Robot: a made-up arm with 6 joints. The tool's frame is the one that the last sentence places.
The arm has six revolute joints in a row. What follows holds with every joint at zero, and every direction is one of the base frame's.
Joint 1 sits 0.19 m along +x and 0.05 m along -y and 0.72 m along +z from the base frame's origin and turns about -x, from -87.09 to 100.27 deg.
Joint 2 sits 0.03 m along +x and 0.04 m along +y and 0.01 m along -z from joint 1 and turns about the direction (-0.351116, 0.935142, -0.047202), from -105.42 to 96.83 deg.
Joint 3 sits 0.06 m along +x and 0.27 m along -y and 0.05 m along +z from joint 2 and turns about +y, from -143.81 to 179.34 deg.
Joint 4 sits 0.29 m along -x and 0.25 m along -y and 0.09 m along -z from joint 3 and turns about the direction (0.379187, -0.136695, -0.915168), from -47.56 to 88.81 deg.
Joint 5 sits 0.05 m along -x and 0.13 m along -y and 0.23 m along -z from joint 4 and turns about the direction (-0.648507, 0.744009, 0.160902), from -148.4 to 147.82 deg.
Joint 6 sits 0.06 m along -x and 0.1 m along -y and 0.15 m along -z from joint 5 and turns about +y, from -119.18 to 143.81 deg.
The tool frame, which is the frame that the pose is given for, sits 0.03 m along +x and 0.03 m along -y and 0.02 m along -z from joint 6; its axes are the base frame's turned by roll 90, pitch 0 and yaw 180 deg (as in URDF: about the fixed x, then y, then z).
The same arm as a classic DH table. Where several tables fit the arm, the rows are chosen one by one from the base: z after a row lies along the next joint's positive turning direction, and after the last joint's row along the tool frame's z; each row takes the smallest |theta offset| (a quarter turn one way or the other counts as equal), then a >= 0, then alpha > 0; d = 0 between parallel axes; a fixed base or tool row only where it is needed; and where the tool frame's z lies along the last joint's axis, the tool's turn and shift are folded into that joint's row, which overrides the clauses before.
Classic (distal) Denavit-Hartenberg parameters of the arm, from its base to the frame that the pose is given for. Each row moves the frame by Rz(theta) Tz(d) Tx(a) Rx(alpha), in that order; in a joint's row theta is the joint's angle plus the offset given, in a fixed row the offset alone. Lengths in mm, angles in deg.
base (fixed): theta_offset -90; d 720; a 50; alpha 90
joint 1: theta_offset -87.11; d -235.2; a 8; alpha 69.44
joint 2: theta_offset -8.18; d -143.5; a -41.6; alpha 20.75
joint 3: theta_offset 75.15; d -349.3; a 302.4; alpha 97.86
joint 4: theta_offset -38.21; d 182.7; a 168.8; alpha -119.66
joint 5: theta_offset -66.5; d 36.1; a 160; alpha 41.93
joint 6: theta_offset -70.24; d 0; a 36.1; alpha 0
tool (fixed): theta_offset 146.31; d -154.6; a 0; alpha 0
Joint limits (deg, base to tool): -87.09..100.27 -105.42..96.83 -143.81..179.34 -47.56..88.81 -148.4..147.82 -119.18..143.81

